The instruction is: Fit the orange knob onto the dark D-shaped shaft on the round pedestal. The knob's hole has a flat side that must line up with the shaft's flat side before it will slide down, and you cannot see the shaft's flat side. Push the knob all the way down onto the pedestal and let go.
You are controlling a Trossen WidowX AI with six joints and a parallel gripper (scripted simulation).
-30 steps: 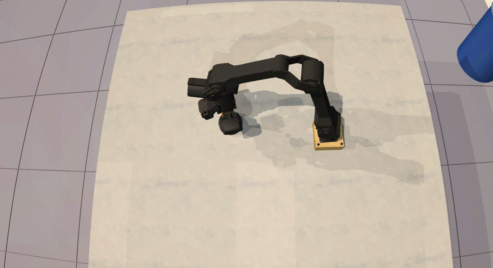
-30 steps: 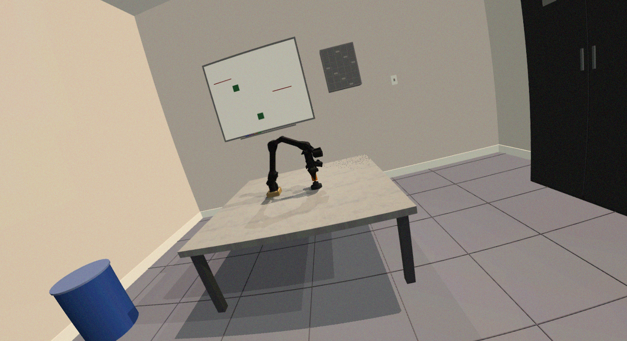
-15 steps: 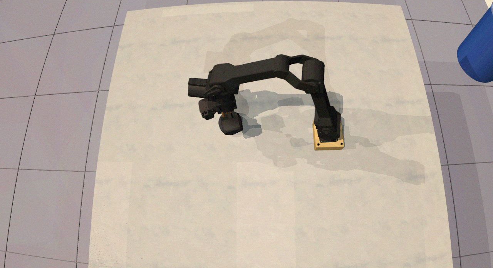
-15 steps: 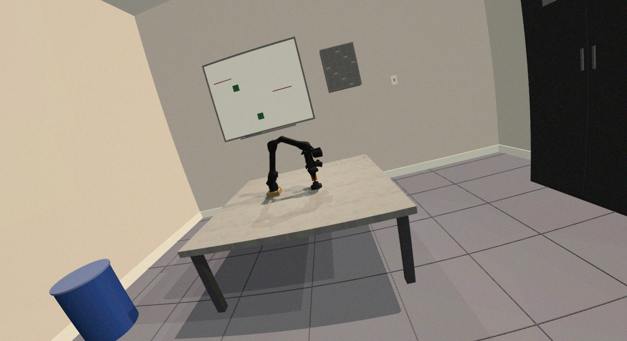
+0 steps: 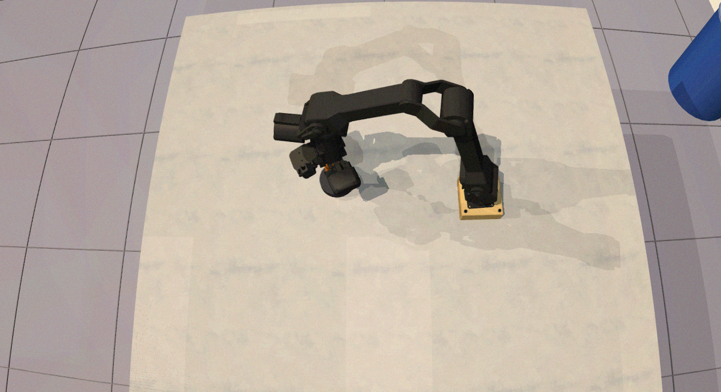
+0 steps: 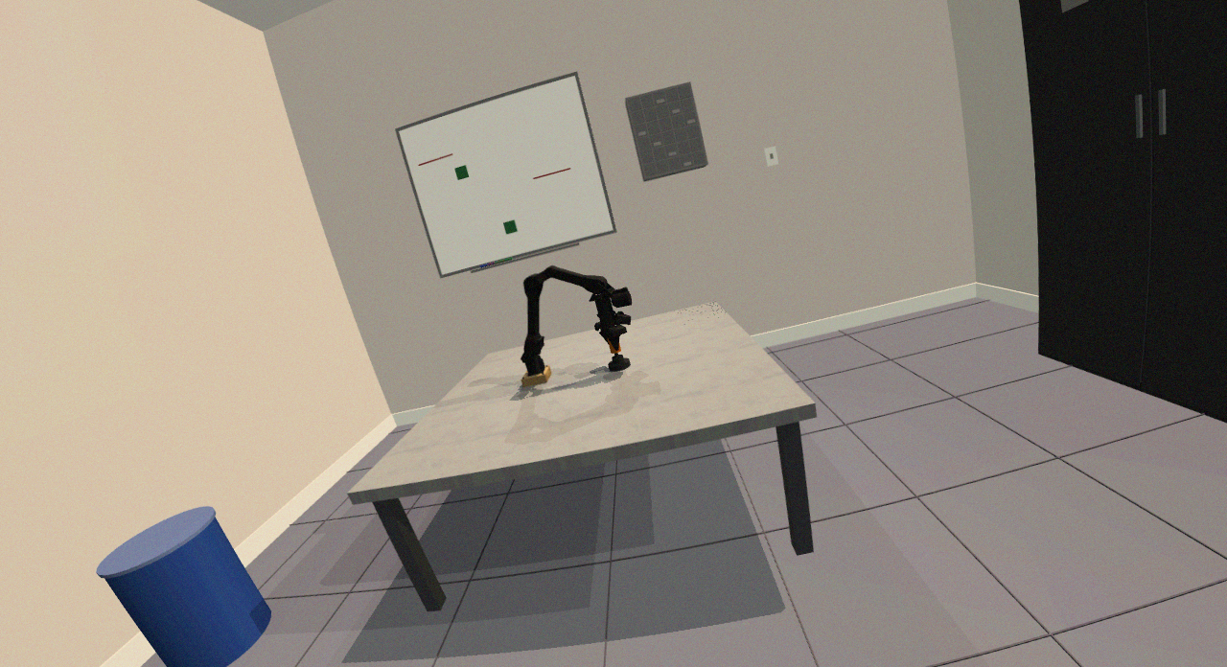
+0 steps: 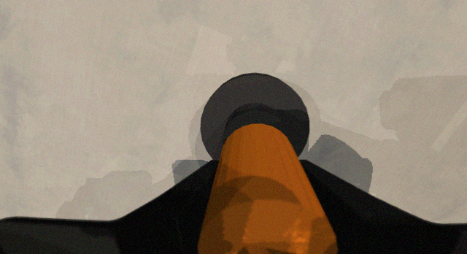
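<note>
Right now my gripper tip is 2 cm below the orange knob. From my gripper tip the other things lie so: dark round pedestal: 4 cm below.
</note>
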